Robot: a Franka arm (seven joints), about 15 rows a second.
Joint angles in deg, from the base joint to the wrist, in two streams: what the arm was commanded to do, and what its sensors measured. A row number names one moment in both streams.
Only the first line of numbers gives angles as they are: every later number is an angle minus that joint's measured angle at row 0.
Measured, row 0: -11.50 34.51 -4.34 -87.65 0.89 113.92 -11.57
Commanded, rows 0 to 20: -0.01 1.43 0.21 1.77 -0.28 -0.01 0.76; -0.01 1.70 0.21 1.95 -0.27 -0.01 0.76; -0.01 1.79 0.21 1.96 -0.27 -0.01 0.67; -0.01 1.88 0.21 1.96 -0.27 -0.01 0.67; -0.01 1.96 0.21 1.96 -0.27 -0.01 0.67; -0.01 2.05 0.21 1.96 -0.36 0.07 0.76; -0.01 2.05 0.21 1.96 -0.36 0.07 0.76; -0.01 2.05 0.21 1.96 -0.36 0.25 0.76; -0.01 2.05 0.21 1.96 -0.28 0.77 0.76; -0.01 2.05 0.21 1.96 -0.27 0.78 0.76; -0.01 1.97 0.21 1.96 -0.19 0.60 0.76; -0.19 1.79 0.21 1.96 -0.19 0.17 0.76; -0.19 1.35 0.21 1.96 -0.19 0.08 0.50; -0.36 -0.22 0.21 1.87 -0.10 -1.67 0.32; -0.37 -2.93 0.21 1.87 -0.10 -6.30 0.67; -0.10 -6.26 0.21 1.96 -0.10 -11.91 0.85; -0.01 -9.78 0.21 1.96 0.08 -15.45 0.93; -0.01 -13.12 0.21 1.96 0.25 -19.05 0.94; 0.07 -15.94 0.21 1.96 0.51 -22.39 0.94; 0.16 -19.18 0.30 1.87 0.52 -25.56 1.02; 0.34 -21.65 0.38 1.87 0.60 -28.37 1.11
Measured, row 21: 0.05 -14.38 0.03 5.45 0.10 -24.77 0.00
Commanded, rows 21 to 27: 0.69 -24.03 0.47 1.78 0.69 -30.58 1.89; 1.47 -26.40 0.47 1.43 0.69 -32.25 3.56; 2.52 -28.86 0.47 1.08 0.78 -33.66 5.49; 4.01 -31.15 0.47 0.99 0.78 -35.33 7.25; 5.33 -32.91 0.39 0.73 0.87 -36.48 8.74; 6.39 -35.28 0.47 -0.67 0.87 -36.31 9.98; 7.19 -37.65 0.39 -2.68 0.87 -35.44 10.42
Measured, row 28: 5.45 -31.83 0.47 3.34 0.52 -37.10 7.98
